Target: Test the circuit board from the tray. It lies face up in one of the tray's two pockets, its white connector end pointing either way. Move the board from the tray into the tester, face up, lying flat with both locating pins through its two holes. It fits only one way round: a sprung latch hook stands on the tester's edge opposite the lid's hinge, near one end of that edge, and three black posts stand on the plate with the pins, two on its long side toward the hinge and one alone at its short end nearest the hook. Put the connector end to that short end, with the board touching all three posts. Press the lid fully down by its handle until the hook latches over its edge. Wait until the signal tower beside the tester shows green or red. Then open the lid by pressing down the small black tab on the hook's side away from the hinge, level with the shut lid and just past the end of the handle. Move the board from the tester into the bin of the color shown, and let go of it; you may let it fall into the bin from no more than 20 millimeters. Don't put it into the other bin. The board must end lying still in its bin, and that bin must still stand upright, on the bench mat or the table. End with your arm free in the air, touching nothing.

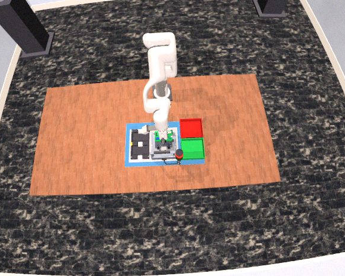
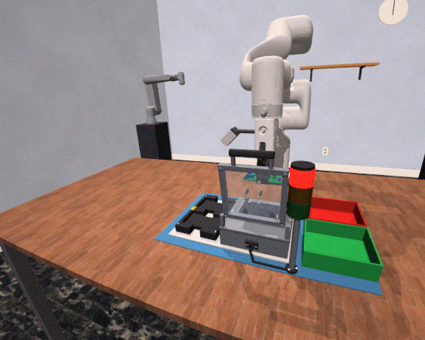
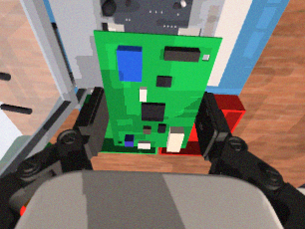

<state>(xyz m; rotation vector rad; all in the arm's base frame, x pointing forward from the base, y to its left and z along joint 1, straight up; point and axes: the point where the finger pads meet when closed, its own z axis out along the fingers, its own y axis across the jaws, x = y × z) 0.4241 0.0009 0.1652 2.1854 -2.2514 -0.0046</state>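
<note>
The red bin lies 10 cm behind my hand, 20 cm to the left of it and 17 cm below it. Also, from my hand: small black tab 6 cm behind, 5 cm to the left, 9 cm below; green circuit board 1 cm below; tester plate 1 cm ahead, 11 cm below.
</note>
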